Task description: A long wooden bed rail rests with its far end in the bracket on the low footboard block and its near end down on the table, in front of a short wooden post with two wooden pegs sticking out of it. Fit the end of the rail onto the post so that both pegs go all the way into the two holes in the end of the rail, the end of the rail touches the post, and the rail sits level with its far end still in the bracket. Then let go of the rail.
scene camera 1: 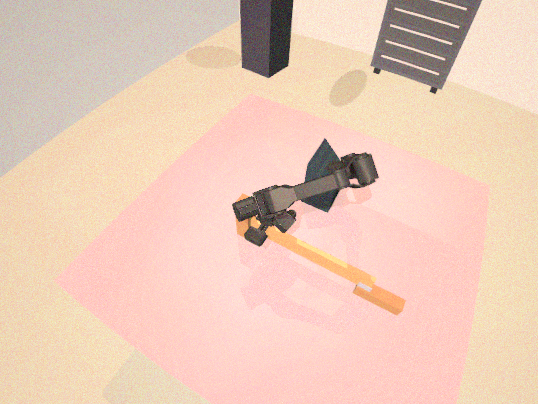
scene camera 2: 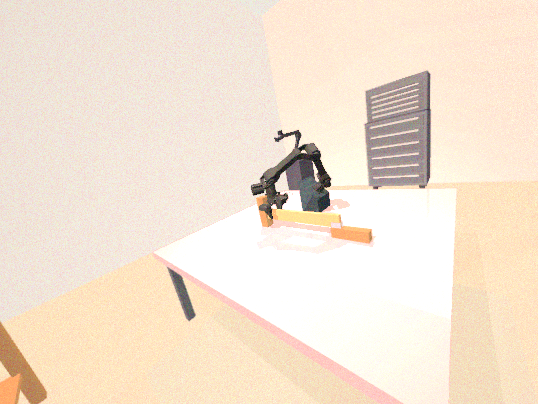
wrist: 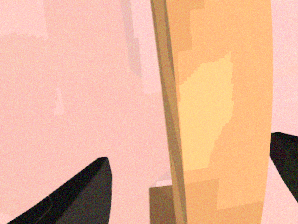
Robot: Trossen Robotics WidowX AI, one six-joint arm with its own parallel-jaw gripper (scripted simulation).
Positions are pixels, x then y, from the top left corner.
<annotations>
A wooden rail shows in scene camera 1 (333, 264), in scene camera 2 and in the wrist view. The same spot on the wooden rail: (wrist: 216, 71) is (scene camera 2: 281, 209).
</annotations>
